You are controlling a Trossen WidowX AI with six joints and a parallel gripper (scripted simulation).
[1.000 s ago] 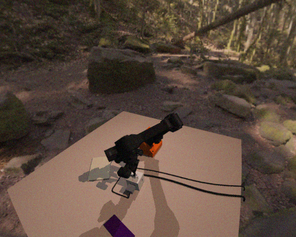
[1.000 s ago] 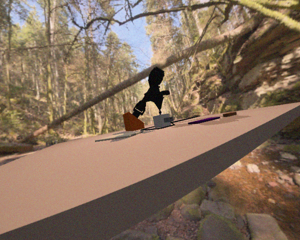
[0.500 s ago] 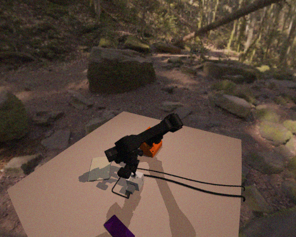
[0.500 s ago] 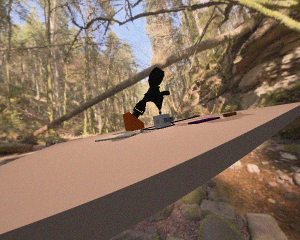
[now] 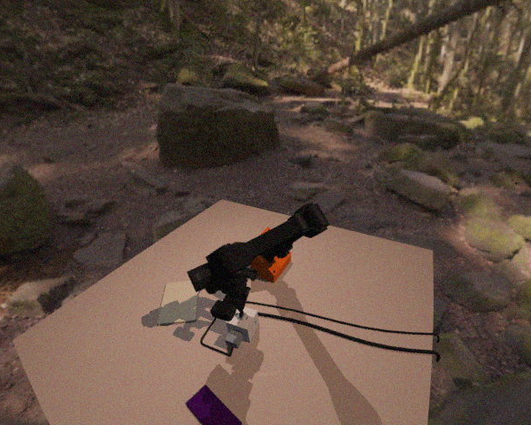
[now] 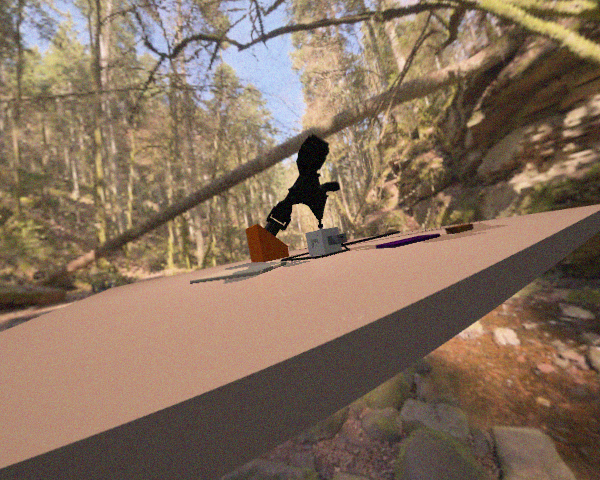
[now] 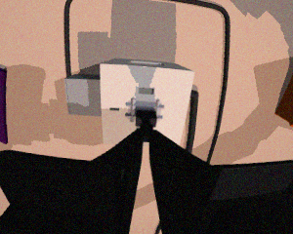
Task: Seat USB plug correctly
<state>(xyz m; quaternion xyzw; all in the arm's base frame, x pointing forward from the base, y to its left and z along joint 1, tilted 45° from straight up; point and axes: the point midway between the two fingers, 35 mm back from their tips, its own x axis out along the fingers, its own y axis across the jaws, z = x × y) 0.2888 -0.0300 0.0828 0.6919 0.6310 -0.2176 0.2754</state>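
Right now my gripper tip is 20 mm above the dark USB plug. The rest, counted from my gripper tip: small brown block: 340 mm ahead, 180 mm to the left, 100 mm below; then purple card: 270 mm ahead, 110 mm below, 40 mm to the left; then pale sheet: 300 mm to the right, 110 mm below, 10 mm behind.
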